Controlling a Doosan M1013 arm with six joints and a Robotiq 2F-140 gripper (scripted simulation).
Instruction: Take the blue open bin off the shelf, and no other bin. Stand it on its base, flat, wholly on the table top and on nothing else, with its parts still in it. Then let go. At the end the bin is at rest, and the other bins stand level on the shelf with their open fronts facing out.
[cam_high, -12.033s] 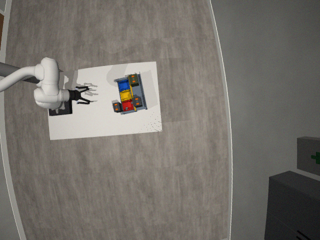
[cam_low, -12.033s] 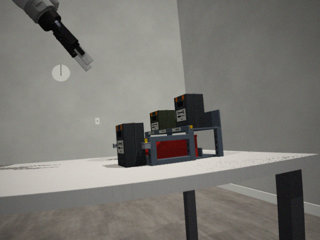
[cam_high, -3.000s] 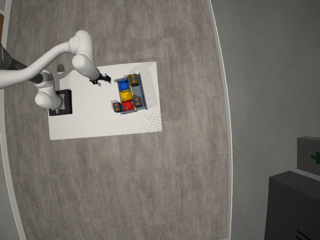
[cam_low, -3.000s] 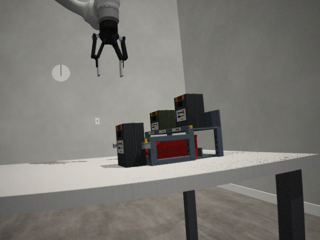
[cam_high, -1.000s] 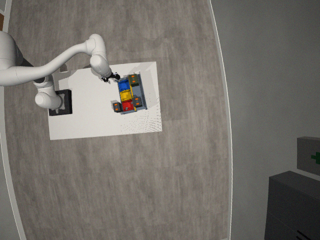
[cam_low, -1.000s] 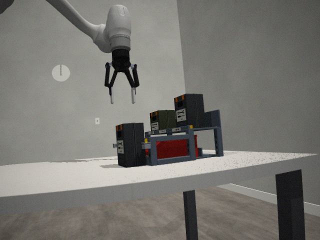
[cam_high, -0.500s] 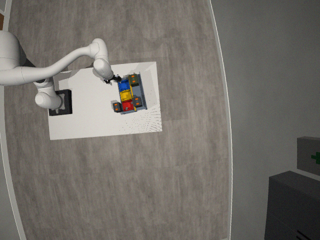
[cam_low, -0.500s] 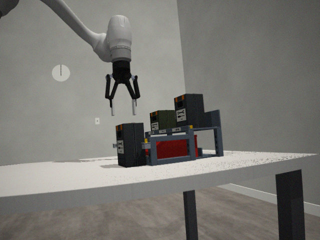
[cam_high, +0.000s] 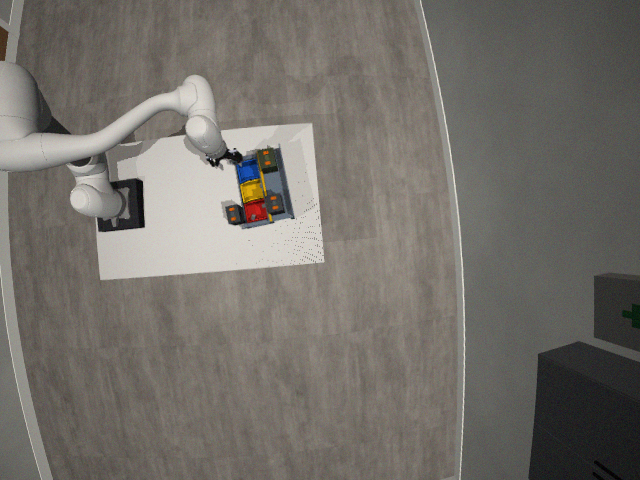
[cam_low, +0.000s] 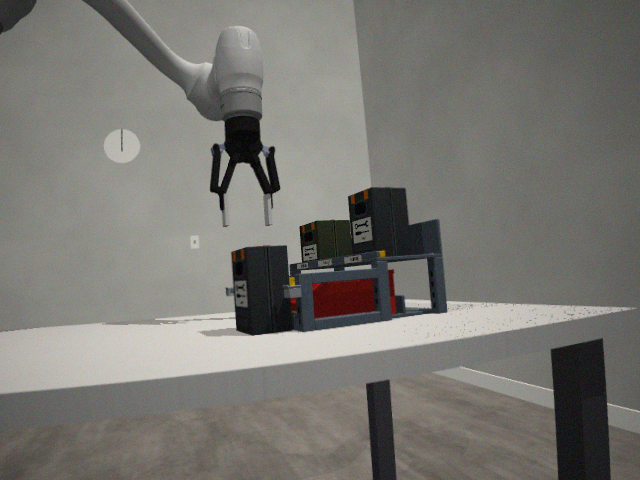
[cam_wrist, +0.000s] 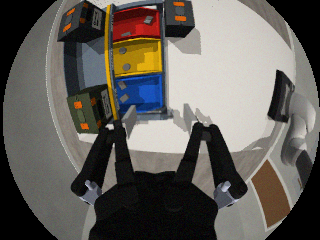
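My gripper is now 80 mm short of the blue open bin, 10 mm to the right of it and 180 mm above it. Round my hand: yellow bin 100 mm ahead, 100 mm to the right, 180 mm below; then green box 170 mm ahead, 30 mm to the left, 70 mm below; then red bin 120 mm ahead, 210 mm to the right, 180 mm below.
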